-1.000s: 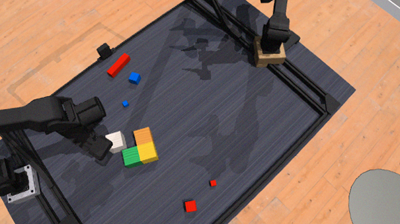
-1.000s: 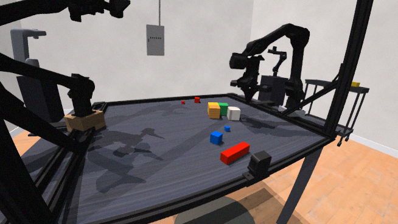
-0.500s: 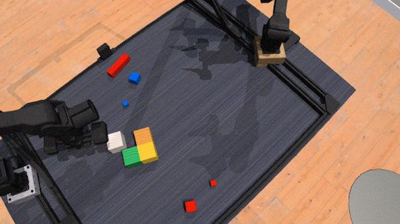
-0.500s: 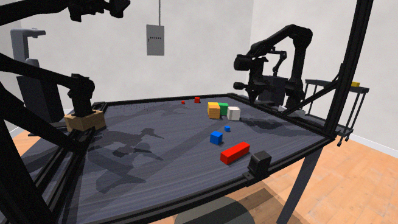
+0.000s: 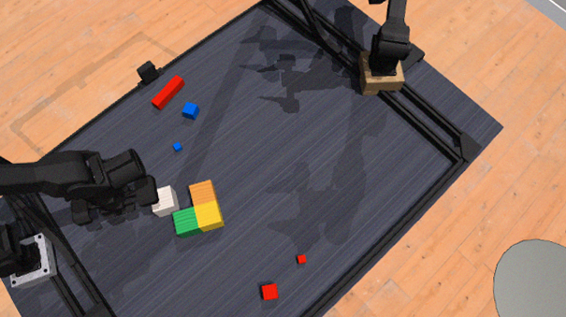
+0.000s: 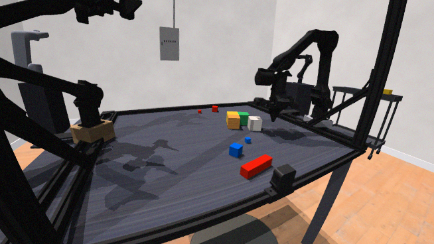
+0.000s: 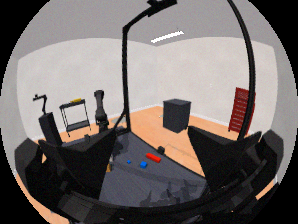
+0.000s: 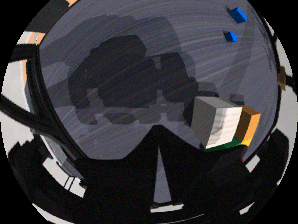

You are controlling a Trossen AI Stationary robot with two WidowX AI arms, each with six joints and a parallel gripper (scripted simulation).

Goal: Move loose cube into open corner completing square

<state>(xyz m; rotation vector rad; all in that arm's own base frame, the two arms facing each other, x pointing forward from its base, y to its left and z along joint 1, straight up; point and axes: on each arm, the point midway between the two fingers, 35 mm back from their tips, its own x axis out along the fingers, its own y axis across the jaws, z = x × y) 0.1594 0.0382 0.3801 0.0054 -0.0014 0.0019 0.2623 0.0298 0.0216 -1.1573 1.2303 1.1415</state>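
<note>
Now: the white cube 80 mm to the left of my right hand, 50 mm below it and 20 mm ahead of it. Round my right hand: green cube: 110 mm to the left, 90 mm ahead, 50 mm below; orange cube: 170 mm to the left, 50 mm below, 50 mm ahead; yellow cube: 160 mm to the left, 100 mm ahead, 50 mm below.
</note>
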